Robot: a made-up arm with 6 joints. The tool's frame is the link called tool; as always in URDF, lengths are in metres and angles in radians. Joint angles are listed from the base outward.
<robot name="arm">
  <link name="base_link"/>
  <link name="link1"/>
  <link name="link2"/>
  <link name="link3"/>
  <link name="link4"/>
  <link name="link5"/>
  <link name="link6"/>
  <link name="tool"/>
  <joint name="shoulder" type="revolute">
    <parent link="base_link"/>
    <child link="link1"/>
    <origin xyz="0 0 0.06" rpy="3.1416 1.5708 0"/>
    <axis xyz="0 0 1"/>
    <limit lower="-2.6" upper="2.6"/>
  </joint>
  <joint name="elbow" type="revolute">
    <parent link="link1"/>
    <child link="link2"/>
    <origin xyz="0.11 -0.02 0.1" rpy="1.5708 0 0"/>
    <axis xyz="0 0 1"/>
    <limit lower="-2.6" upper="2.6"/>
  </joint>
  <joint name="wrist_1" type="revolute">
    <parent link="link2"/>
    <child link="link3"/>
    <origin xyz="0.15 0.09 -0.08" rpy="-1.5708 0 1.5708"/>
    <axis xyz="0 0 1"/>
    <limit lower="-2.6" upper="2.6"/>
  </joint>
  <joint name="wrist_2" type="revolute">
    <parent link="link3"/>
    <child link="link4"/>
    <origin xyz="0.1 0.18 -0.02" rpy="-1.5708 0 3.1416"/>
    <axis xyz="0 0 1"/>
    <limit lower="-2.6" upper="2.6"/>
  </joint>
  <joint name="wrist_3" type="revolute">
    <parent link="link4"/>
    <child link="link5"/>
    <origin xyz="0.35 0.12 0.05" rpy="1.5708 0 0"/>
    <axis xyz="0 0 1"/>
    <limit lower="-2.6" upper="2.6"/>
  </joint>
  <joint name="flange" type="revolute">
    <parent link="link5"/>
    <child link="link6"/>
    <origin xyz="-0.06 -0.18 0.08" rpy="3.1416 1.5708 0"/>
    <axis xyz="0 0 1"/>
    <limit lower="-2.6" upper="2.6"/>
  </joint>
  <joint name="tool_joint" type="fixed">
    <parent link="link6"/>
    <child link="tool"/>
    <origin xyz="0.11 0 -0.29" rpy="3.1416 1.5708 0"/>
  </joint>
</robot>
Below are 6 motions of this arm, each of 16 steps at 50 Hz.
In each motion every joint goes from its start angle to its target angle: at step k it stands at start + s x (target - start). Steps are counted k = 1, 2, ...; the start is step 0. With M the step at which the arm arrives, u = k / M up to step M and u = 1 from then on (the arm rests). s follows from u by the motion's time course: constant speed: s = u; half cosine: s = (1 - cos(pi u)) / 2; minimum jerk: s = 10 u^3 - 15 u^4 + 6 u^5.
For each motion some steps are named. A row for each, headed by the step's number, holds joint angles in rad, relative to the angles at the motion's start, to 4 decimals.
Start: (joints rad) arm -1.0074 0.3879 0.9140 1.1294 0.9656 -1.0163
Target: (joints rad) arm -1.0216 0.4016 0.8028 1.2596 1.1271 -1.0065
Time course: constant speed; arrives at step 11
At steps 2, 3, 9, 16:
2: -0.0026 0.0025 -0.0202 0.0237 0.0294 0.0018
3: -0.0039 0.0037 -0.0303 0.0355 0.0440 0.0027
9: -0.0116 0.0112 -0.0910 0.1065 0.1321 0.0080
16: -0.0142 0.0137 -0.1112 0.1302 0.1615 0.0098

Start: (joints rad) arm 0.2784 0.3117 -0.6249 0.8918 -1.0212 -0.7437
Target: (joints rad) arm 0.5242 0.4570 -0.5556 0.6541 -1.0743 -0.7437
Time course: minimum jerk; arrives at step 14
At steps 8, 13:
8: 0.1554 0.0918 0.0438 -0.1503 -0.0336 0.0000
13: 0.2450 0.1448 0.0691 -0.2369 -0.0529 0.0000

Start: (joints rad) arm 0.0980 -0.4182 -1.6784 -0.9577 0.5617 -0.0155
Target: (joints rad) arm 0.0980 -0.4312 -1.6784 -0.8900 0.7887 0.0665
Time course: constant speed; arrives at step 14
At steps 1, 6, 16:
1: 0.0000 -0.0009 0.0000 0.0048 0.0162 0.0059
6: 0.0000 -0.0056 0.0000 0.0290 0.0973 0.0351
16: 0.0000 -0.0130 0.0000 0.0677 0.2270 0.0820

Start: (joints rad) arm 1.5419 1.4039 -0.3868 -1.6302 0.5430 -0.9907
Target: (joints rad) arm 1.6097 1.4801 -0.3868 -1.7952 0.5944 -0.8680
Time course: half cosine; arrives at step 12
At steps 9, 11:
9: 0.0579 0.0650 0.0000 -0.1408 0.0439 0.1047
11: 0.0666 0.0749 0.0000 -0.1622 0.0505 0.1206

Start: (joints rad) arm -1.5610 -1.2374 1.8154 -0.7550 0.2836 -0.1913
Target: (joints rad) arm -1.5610 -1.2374 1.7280 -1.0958 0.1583 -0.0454
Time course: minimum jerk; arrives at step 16
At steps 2, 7, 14, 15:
2: 0.0000 0.0000 -0.0014 -0.0055 -0.0020 0.0023
7: 0.0000 0.0000 -0.0336 -0.1309 -0.0481 0.0560
14: 0.0000 0.0000 -0.0860 -0.3353 -0.1233 0.1436
15: 0.0000 0.0000 -0.0872 -0.3400 -0.1250 0.1456

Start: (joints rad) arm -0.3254 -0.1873 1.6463 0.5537 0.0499 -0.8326
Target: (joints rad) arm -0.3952 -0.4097 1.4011 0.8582 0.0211 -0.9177
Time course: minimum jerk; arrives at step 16
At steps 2, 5, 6, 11, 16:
2: -0.0011 -0.0036 -0.0039 0.0049 -0.0005 -0.0014
5: -0.0126 -0.0400 -0.0441 0.0548 -0.0052 -0.0153
6: -0.0192 -0.0612 -0.0675 0.0838 -0.0079 -0.0234
11: -0.0572 -0.1824 -0.2011 0.2497 -0.0236 -0.0698
16: -0.0698 -0.2224 -0.2452 0.3045 -0.0288 -0.0851

